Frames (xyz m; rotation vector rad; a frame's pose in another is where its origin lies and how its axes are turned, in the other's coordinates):
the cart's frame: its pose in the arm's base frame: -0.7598 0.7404 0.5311 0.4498 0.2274 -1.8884
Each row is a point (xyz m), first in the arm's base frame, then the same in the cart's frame.
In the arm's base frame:
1: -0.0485 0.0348 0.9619
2: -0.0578 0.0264 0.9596
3: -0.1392 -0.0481 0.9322
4: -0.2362 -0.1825 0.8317
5: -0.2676 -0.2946 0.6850
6: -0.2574 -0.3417 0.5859
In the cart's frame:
1: 0.2136 0.9398 0.5104
2: 0.2245 0.9340 0.5132
3: 0.3244 0.8830 0.5318
4: 0.5107 0.8344 0.5091
5: 0.6771 0.8364 0.4233
6: 0.7555 0.8568 0.3486

